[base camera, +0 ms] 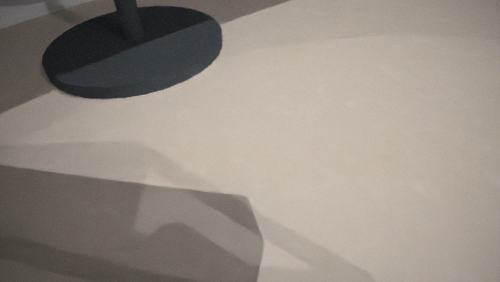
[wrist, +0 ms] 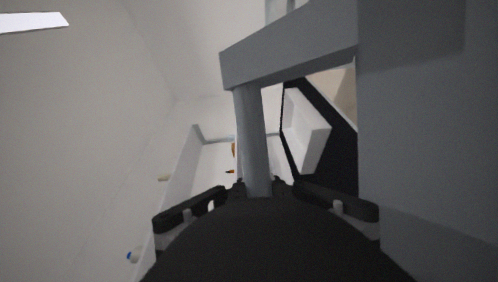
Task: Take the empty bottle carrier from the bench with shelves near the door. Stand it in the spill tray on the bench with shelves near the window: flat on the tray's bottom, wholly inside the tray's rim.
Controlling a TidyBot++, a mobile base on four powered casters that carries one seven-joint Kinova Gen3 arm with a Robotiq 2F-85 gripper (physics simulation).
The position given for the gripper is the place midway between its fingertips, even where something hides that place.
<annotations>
gripper: wrist 258, 180; not seen in the base camera view (out of frame)
grey bottle carrier: wrist 419, 78; not seen in the base camera view (out of frame)
</annotations>
